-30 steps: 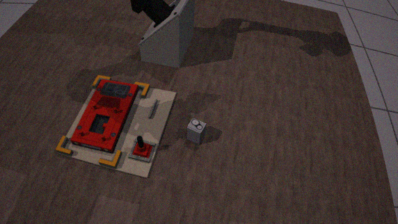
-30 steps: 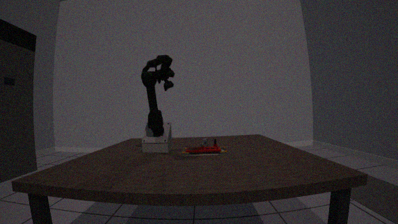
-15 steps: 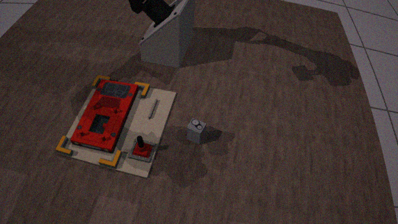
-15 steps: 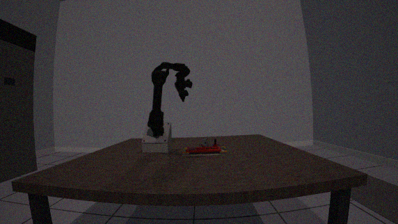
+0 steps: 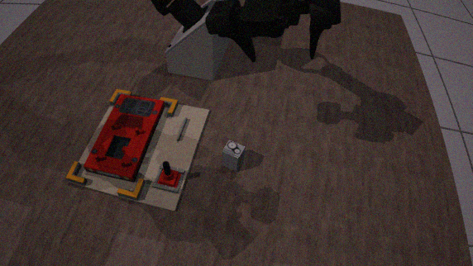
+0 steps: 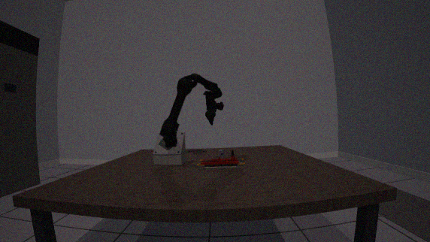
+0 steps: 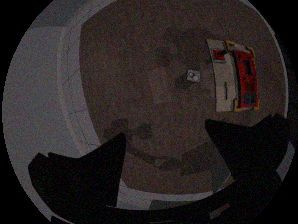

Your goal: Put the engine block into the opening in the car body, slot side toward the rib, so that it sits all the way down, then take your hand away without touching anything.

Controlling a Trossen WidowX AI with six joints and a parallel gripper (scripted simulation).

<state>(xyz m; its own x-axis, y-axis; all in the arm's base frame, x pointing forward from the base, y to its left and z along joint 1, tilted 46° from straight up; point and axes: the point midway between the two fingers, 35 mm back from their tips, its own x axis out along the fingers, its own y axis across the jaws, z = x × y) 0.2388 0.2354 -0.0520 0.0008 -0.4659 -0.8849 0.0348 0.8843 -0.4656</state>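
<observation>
Right now my gripper tip is 60 mm short of the grey engine block, 60 mm to the left of it and 210 mm above it. The rest, counted from my gripper tip: black upright peg (120 mm ahead, 160 mm to the right, 200 mm below).
</observation>
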